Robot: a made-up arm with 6 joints.
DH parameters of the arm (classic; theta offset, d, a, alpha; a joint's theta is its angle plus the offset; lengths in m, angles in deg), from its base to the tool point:
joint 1: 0 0.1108 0 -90
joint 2: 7.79 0 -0.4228 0
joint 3: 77.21 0 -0.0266 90
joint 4: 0 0.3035 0 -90
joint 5: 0 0 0.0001 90
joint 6: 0 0.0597 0 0
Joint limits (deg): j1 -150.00..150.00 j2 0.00..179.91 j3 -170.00..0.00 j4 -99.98..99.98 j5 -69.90..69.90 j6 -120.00..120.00
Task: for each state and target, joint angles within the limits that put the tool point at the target. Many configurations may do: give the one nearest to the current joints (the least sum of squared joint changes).
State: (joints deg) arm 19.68 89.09 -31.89 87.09 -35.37 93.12
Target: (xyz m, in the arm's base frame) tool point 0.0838 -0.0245 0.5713
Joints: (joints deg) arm 10.61 45.90 -56.00 84.86 -41.73 93.12
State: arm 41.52 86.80 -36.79 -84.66 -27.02 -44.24
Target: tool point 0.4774 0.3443 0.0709
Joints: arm 33.59 138.83 -79.84 -81.49 -22.64 -44.24
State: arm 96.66 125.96 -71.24 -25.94 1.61 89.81
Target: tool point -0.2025 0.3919 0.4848
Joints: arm 117.32 93.02 -77.29 -25.95 -0.27 89.81
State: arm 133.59 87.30 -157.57 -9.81 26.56 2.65
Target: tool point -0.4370 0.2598 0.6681
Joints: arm 149.78 111.74 -139.61 -8.61 30.76 2.65
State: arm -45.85 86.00 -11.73 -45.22 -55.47 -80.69
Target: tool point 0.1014 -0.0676 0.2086
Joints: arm -47.46 78.81 0.00 -54.44 -36.77 -80.69
